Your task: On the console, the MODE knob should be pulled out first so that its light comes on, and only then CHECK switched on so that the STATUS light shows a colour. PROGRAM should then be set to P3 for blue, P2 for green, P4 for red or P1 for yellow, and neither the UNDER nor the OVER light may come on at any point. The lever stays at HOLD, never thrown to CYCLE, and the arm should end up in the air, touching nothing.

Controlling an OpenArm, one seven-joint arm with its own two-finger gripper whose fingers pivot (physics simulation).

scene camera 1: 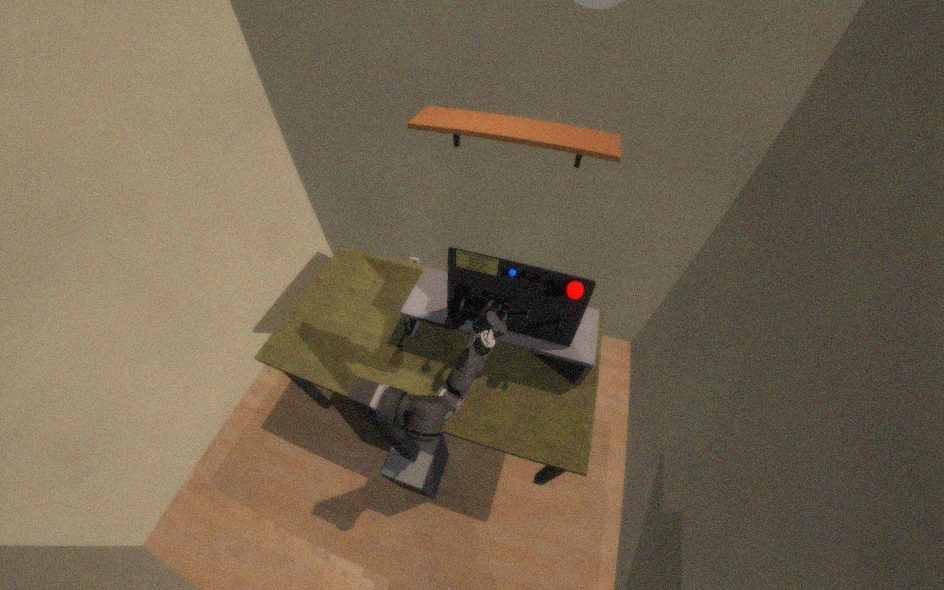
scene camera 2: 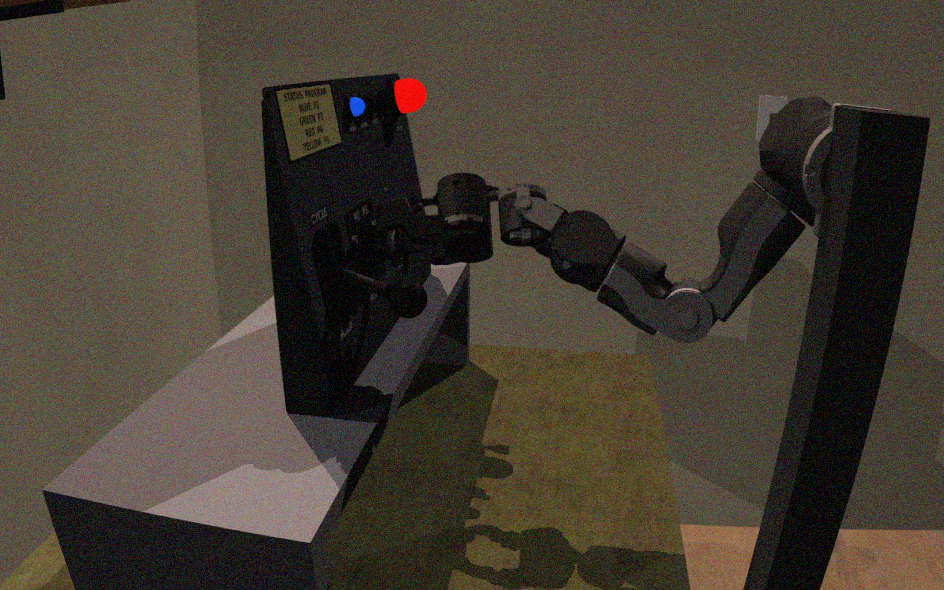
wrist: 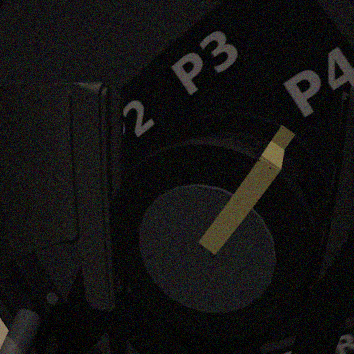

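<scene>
The console [scene camera 1: 543, 299] [scene camera 2: 348, 163] stands upright on a raised shelf. A large red light [scene camera 1: 575, 290] [scene camera 2: 410, 95] glows at its upper right, and a small blue light [scene camera 1: 512, 272] [scene camera 2: 357, 106] nearer its card; their labels are unreadable. No other lamp shows lit. My gripper [scene camera 1: 480, 306] [scene camera 2: 389, 229] [wrist: 215, 214] is shut on the PROGRAM knob [wrist: 207, 270], one finger at its left in the wrist view. The knob's yellow pointer points about at P4. The lever [scene camera 2: 405, 301] angles down, away from the CYCLE label. The MODE knob and CHECK switch cannot be made out.
The yellow program card [scene camera 1: 477, 262] [scene camera 2: 309, 121] is at the console's upper left. The pale shelf [scene camera 1: 584, 340] [scene camera 2: 187, 417] stands on the green table [scene camera 1: 529, 424] [scene camera 2: 591, 417]. An orange wall shelf [scene camera 1: 515, 129] hangs above. The lever's ball sticks out close to my gripper.
</scene>
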